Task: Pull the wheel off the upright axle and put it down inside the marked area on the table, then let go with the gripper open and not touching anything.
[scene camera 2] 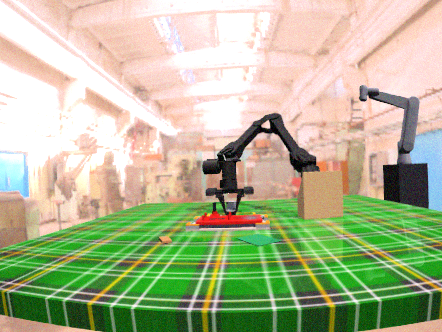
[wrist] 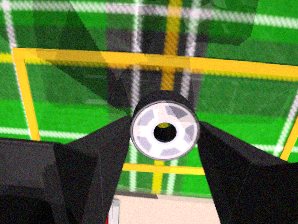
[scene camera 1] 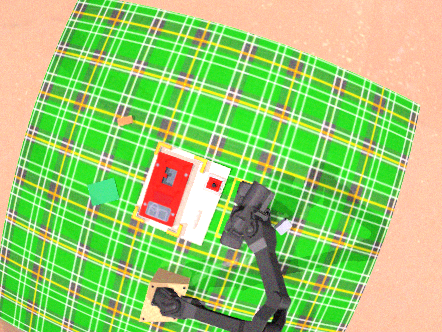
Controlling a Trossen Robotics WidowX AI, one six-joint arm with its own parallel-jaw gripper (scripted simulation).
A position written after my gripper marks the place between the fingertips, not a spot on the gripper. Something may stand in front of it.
My gripper [wrist: 164, 125] holds a wheel [wrist: 171, 143].
